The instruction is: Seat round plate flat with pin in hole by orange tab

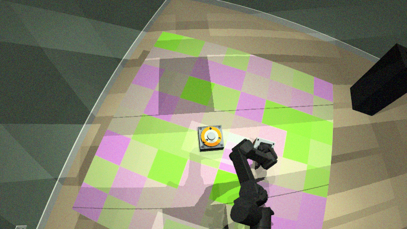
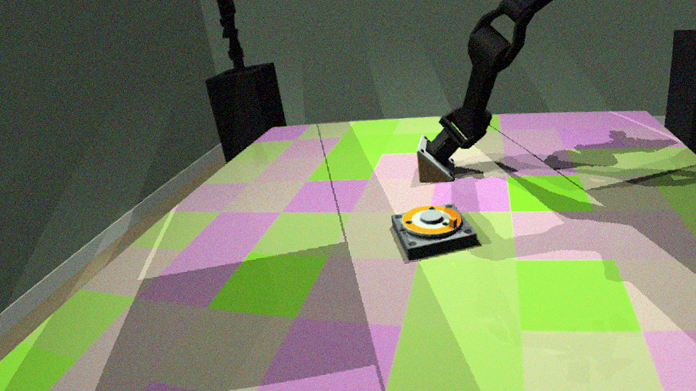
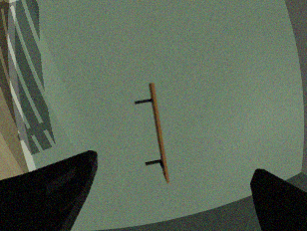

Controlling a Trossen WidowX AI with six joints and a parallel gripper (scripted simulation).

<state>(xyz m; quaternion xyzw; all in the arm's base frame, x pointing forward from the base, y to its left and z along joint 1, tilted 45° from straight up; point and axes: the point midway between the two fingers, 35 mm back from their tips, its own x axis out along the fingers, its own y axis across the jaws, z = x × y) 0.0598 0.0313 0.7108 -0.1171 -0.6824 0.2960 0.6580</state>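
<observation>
The grey base lies 560 mm to the right of my gripper tip, 510 mm below it and 210 mm ahead of it.
</observation>
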